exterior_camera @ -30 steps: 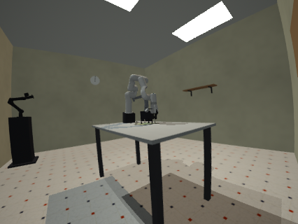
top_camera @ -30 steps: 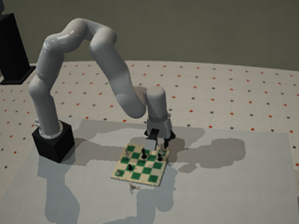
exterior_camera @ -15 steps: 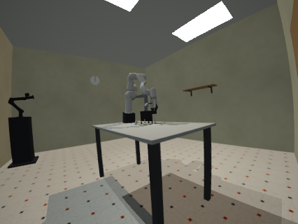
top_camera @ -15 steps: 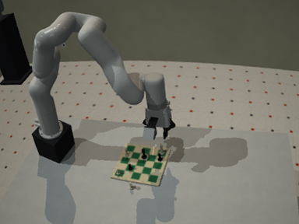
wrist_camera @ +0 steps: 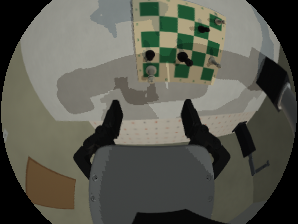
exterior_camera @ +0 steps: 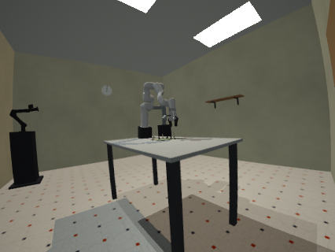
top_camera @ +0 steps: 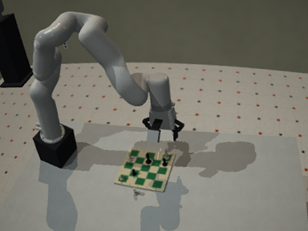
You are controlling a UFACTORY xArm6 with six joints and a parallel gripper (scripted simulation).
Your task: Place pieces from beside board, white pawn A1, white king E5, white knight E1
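The chessboard lies 80 mm behind my hand, 70 mm to the right of it and 140 mm below it.
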